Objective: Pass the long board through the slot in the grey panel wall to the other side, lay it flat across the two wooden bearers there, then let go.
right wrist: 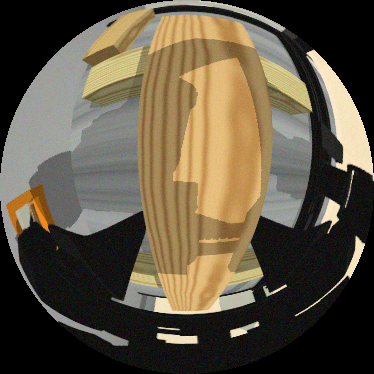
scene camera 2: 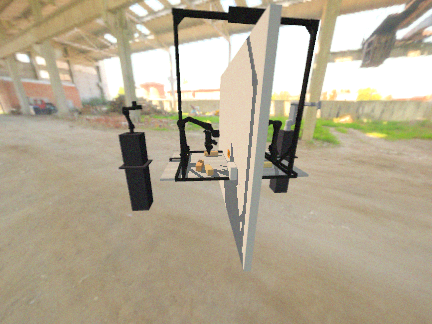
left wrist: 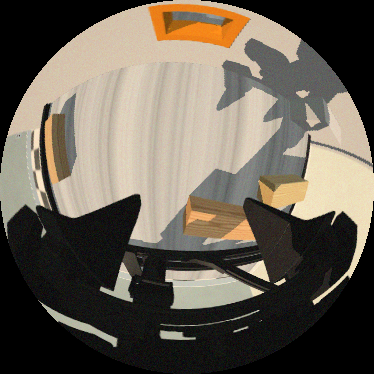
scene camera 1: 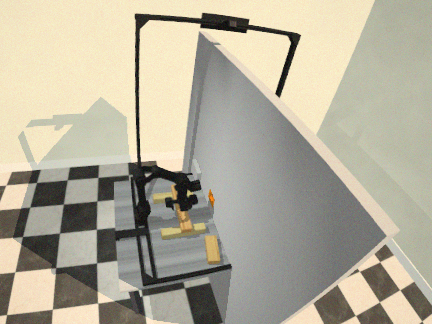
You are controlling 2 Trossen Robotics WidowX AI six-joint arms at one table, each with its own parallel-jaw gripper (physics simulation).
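Places are measured from the left arm's base along level axes (x left, y back, z up), in metres.
Pixels of known places: left gripper, fingertip midpoint: (scene camera 2: 208, 153) (left wrist: 194, 201); right gripper, fingertip midpoint: (right wrist: 196, 216); left arm's base at its link origin: (left wrist: 155, 261); right arm's base at its link origin: (right wrist: 323, 178) (scene camera 2: 273, 159) (scene camera 1: 141, 221).
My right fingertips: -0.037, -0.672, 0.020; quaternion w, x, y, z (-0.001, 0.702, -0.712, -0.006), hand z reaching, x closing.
For each thing: its top centre in the pictures, then the offset to it from my right fingertips, as dx, dy, dz. "pt": a spot on its surface instead.
- long board at its top centre: (right wrist: 201, 253) (scene camera 1: 180, 205) -0.001, +0.000, +0.040
- orange-framed slot at a spot on its surface: (left wrist: 192, 37) pt -0.006, +0.241, +0.034
- loose wooden block at its top centre: (scene camera 1: 212, 247) +0.290, +0.116, -0.001
- brown block at its top centre: (left wrist: 234, 229) (right wrist: 35, 225) (scene camera 2: 200, 162) -0.108, +0.517, +0.011
- paler block at its top centre: (left wrist: 292, 193) (scene camera 2: 208, 167) -0.227, +0.443, +0.011
The long board (scene camera 1: 186, 223) (right wrist: 220, 125) lies flat across two pale wooden bearers, the nearer one (scene camera 1: 170, 233) (right wrist: 115, 75) and the farther one (scene camera 1: 161, 198) (right wrist: 142, 277). My right gripper (scene camera 1: 182, 203) (right wrist: 196, 216) is open, its fingers on either side of the board near the farther bearer; the board hides the fingertips in the right wrist view. The grey panel wall (scene camera 1: 280, 190) (scene camera 2: 237, 105) (right wrist: 30, 110) has an orange-framed slot (scene camera 1: 211, 198) (scene camera 2: 229, 153) (left wrist: 192, 37) (right wrist: 25, 196). My left gripper (scene camera 2: 209, 152) (left wrist: 194, 201) is open and empty on the other side of the wall.
A loose wooden block (scene camera 1: 212, 249) (right wrist: 122, 35) lies by the wall, beyond the nearer bearer. On the left arm's side lie a brown block (scene camera 2: 200, 165) (left wrist: 217, 220), a paler block (scene camera 2: 209, 171) (left wrist: 287, 190) and another block (scene camera 2: 212, 154) (left wrist: 59, 147). A black frame (scene camera 1: 138, 95) surrounds the table.
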